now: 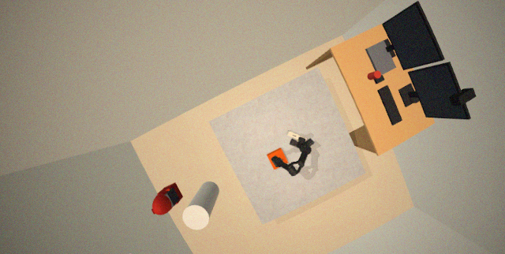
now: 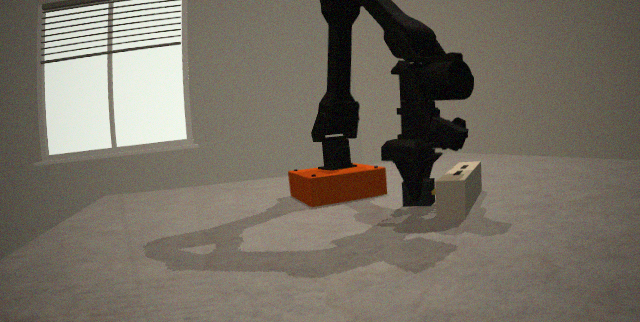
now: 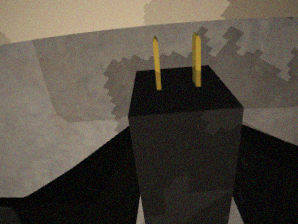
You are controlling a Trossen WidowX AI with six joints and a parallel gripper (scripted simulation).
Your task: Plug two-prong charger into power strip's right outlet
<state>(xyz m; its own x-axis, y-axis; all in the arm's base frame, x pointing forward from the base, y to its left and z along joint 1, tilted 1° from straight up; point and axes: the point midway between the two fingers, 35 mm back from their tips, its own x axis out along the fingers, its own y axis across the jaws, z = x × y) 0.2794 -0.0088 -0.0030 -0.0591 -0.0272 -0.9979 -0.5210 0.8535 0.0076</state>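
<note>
Now: gripper tip 10 mm short of the black two-prong charger, 10 mm to the right of it and 10 mm below it.
</note>
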